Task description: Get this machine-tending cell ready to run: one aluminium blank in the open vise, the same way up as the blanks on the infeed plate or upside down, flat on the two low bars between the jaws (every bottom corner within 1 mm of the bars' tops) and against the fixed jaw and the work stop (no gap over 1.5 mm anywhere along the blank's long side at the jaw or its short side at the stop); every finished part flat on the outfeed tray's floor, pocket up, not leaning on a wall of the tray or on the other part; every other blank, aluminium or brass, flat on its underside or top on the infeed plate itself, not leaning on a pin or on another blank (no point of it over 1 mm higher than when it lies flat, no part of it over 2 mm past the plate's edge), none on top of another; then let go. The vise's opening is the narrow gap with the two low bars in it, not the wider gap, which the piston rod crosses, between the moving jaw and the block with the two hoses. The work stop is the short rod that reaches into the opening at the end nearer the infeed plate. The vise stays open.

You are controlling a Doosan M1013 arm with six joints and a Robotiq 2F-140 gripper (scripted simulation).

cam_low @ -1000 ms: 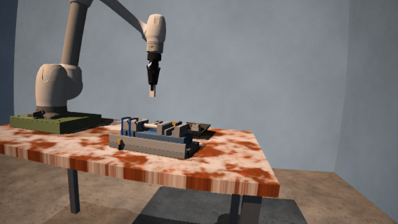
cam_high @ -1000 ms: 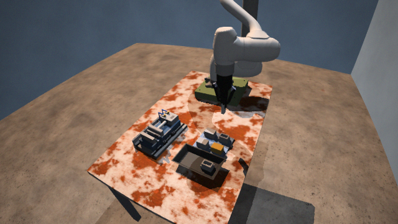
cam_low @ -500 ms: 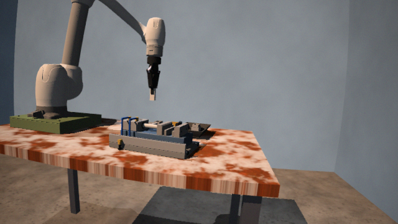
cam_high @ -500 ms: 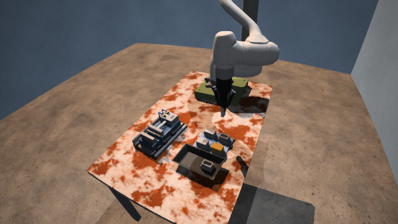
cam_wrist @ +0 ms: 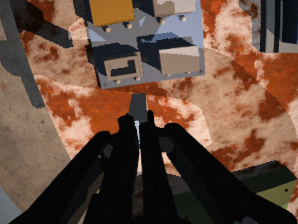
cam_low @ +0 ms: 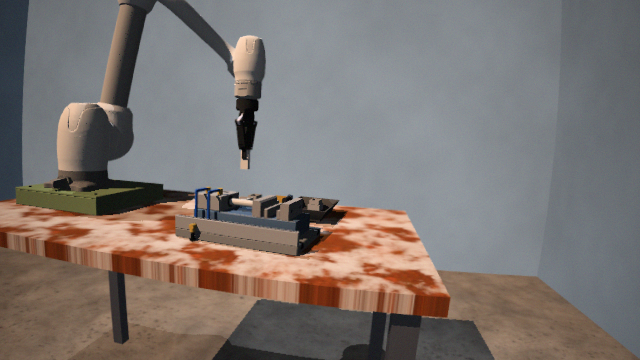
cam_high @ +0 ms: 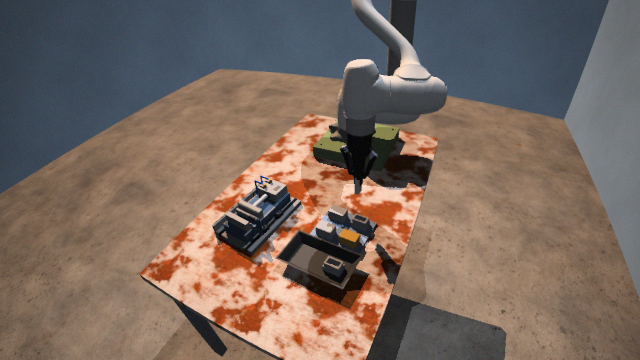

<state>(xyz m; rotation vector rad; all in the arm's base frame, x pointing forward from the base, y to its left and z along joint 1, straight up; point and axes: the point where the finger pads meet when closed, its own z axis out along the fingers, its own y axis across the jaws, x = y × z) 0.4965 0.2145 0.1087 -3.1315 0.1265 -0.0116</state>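
Right now the brass blank is 14 cm below my hand, 12 cm ahead of it and 2 cm to the left of it. Also, from my hand: infeed plate 16 cm below, 8 cm ahead, 2 cm to the right; aluminium blank 14 cm below, 12 cm ahead, 7 cm to the right; piston rod 33 cm to the right, 14 cm ahead, 9 cm below.
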